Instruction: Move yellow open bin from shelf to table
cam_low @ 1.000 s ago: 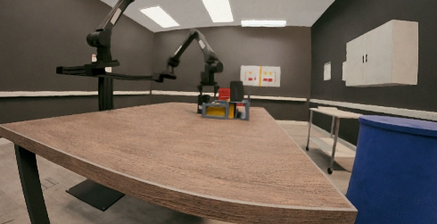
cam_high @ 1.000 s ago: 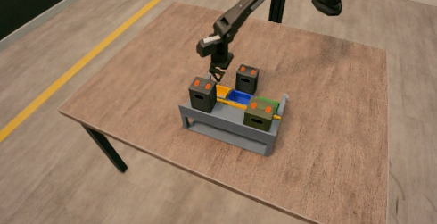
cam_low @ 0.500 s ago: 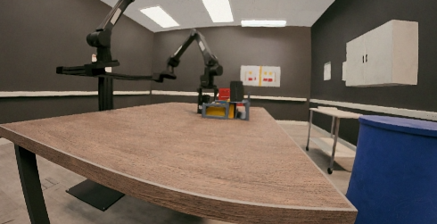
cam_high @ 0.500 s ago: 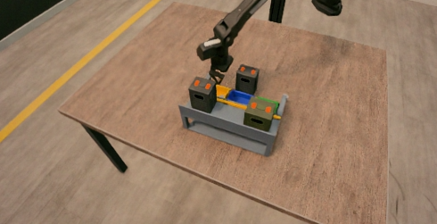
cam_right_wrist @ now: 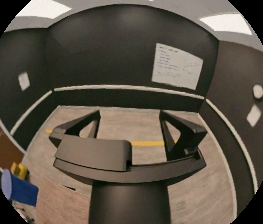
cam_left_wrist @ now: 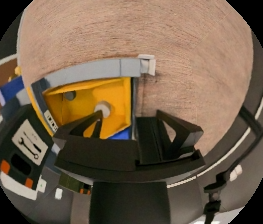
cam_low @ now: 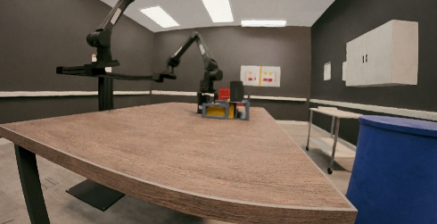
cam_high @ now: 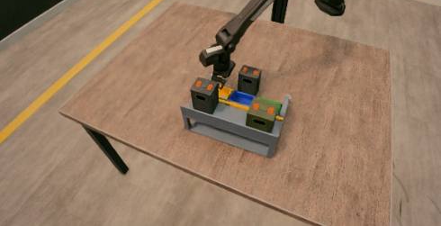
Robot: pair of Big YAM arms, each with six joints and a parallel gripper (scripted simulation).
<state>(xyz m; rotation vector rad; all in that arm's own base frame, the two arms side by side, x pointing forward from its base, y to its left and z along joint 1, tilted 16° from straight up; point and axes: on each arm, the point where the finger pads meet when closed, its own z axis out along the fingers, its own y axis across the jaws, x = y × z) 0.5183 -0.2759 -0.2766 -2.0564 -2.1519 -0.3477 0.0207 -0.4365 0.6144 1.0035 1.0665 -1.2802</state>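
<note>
My left hand is 8 cm short of the yellow open bin, 1 cm to the right of it and 3 cm above it. The rest, counted from my left hand: grey shelf (10 cm ahead, 12 cm to the left, 1 cm below); dark lidded bin (6 cm behind, 10 cm to the left, 1 cm below).
</note>
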